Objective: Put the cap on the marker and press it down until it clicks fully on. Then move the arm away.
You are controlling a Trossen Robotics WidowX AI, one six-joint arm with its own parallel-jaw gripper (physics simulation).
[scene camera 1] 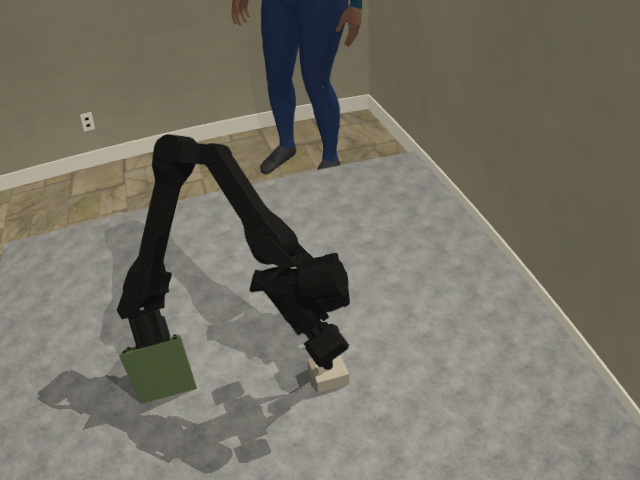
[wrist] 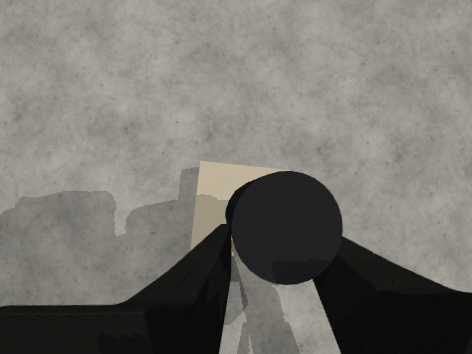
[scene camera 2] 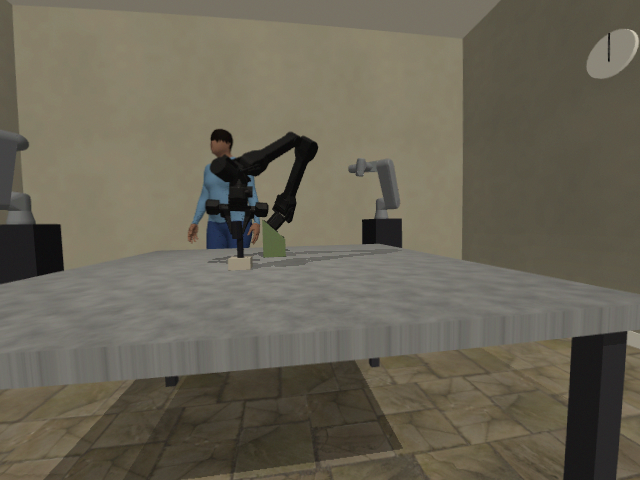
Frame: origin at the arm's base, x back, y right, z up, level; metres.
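Where they show: gripper, fingertip midpoint: [wrist: 266, 232] [scene camera 2: 237, 234]; arm's base, origin of the base link: [scene camera 1: 152, 344] [scene camera 2: 270, 226].
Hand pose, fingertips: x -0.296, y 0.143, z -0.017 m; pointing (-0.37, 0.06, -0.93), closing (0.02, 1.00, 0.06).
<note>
Each offset is from my fingertips to the top centre of the thing. "spot": to the spot under its first point. Level surfaces: height alone.
A beige block @[dz -0.072, dx -0.004, dy -0.008 m] [scene camera 1: 333, 383] [scene camera 2: 239, 264] [wrist: 215, 181] sits on the table. A dark upright shaft @[spot: dz -0.047, dx -0.014, dy -0.008 m] [scene camera 2: 240, 249], which looks like the marker, stands in it in scene camera 2. My gripper [scene camera 2: 237, 231] [wrist: 266, 232] is over the block, shut on the dark round cap @[dz +0.040, dx -0.007, dy +0.000 m] [wrist: 289, 215]. In the wrist view the cap's flat top faces the camera and covers the block's right part. A dark edge @[spot: dz +0.014, dx -0.013, dy -0.015 m] [wrist: 230, 206] shows past the cap's upper left; whether it is marker or cap side I cannot tell. The joint between cap and marker is hidden, so how far the cap is on cannot be seen.
The arm's base stands on a green wedge [scene camera 1: 159, 370] [scene camera 2: 272, 242] on the grey table @[dz -0.106 m] [scene camera 1: 439, 310] [scene camera 2: 361, 299]. A person [scene camera 1: 302, 62] [scene camera 2: 221, 180] stands behind the table. Grey robot arms [scene camera 2: 387, 183] stand on dark pedestals in the background.
</note>
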